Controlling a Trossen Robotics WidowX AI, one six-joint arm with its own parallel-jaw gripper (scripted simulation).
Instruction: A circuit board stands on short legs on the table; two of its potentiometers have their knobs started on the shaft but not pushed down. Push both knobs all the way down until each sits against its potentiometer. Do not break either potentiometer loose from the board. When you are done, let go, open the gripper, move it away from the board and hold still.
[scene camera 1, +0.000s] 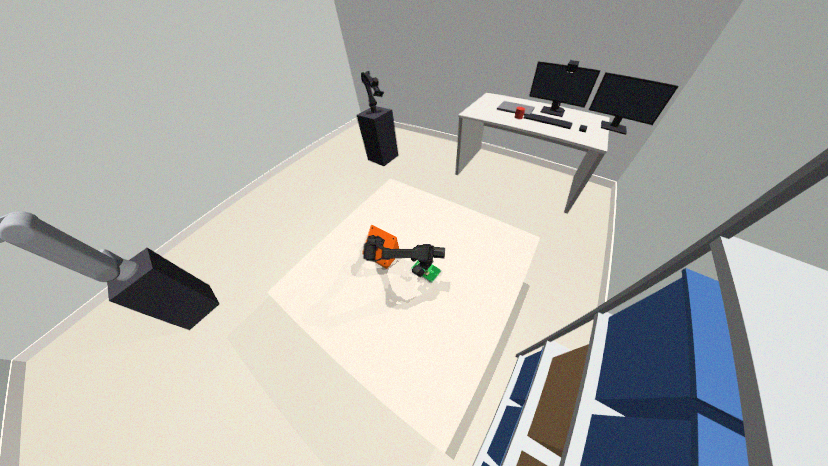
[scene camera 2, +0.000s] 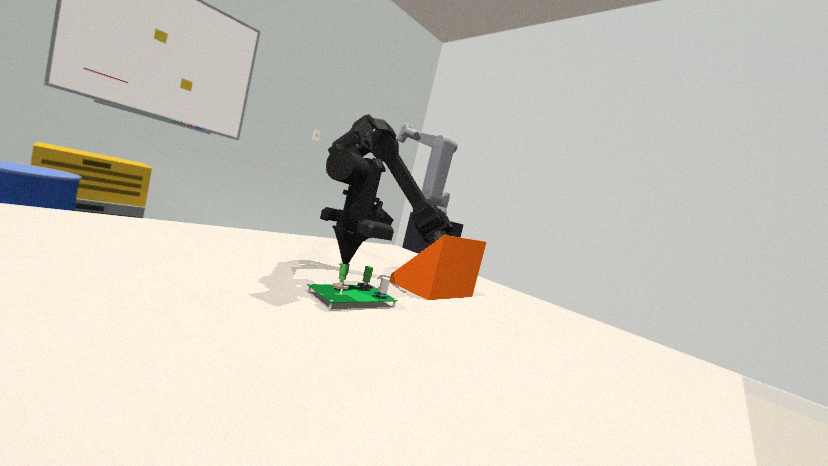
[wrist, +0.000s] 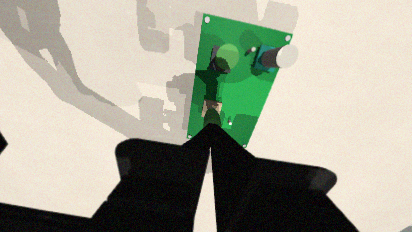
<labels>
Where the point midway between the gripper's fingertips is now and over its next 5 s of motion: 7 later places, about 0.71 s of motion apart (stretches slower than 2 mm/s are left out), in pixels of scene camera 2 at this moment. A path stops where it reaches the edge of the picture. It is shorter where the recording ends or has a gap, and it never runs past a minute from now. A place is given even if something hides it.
The gripper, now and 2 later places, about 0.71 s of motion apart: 345, 263; 346, 261; 385, 255
</labels>
